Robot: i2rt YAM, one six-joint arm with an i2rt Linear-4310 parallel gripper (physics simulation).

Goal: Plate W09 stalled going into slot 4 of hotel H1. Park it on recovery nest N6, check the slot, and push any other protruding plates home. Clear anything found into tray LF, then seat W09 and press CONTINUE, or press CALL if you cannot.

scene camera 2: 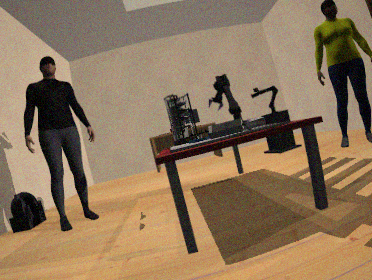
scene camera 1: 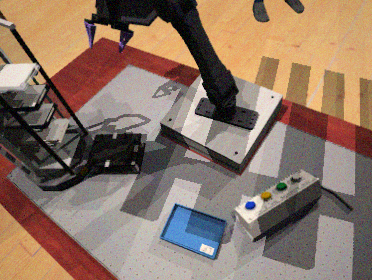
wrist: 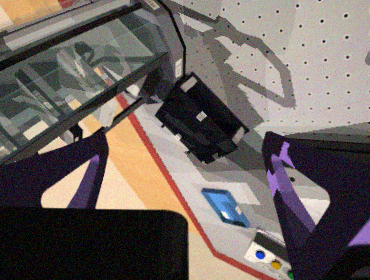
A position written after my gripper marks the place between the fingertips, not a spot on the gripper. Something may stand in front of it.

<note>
My gripper (wrist: pixel 185 140) is open, with nothing in its grasp. Further things: a plate rack (scene camera 1: pixel 52 167) and a blue tray (scene camera 1: pixel 196 231).
The plate rack shows as well in scene camera 2 (scene camera 2: pixel 181 134) and in the wrist view (wrist: pixel 66 66). The blue tray shows as well in the wrist view (wrist: pixel 221 201).
</note>
